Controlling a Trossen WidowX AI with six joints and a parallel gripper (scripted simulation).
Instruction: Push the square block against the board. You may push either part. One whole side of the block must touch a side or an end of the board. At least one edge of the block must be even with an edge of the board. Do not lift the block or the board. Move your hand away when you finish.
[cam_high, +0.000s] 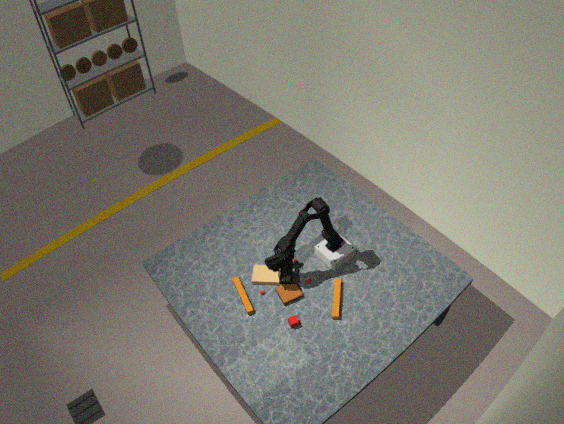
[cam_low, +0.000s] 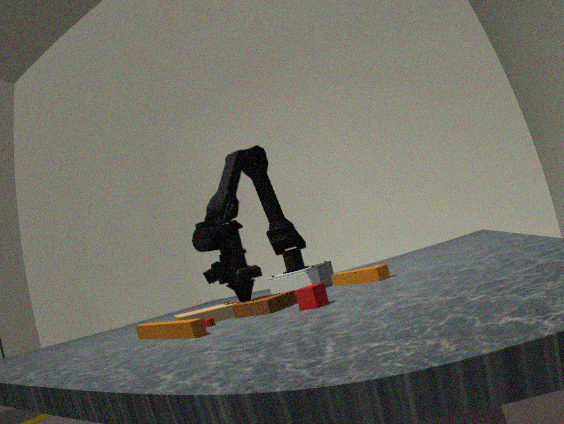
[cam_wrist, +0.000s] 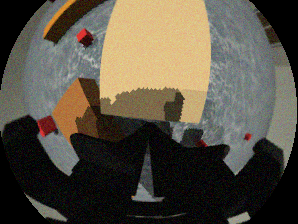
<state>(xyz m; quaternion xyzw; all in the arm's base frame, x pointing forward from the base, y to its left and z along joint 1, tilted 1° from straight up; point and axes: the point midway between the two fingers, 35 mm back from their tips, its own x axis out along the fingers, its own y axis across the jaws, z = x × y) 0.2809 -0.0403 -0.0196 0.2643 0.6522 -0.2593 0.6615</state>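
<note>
My gripper tip is now 80 mm to the right of the square block, 60 mm short of it and 10 mm below it. The rest, counted from my gripper tip: board: 70 mm to the right, 70 mm ahead, 10 mm above; then red cube: 230 mm to the left, 150 mm ahead, 10 mm above.
</note>
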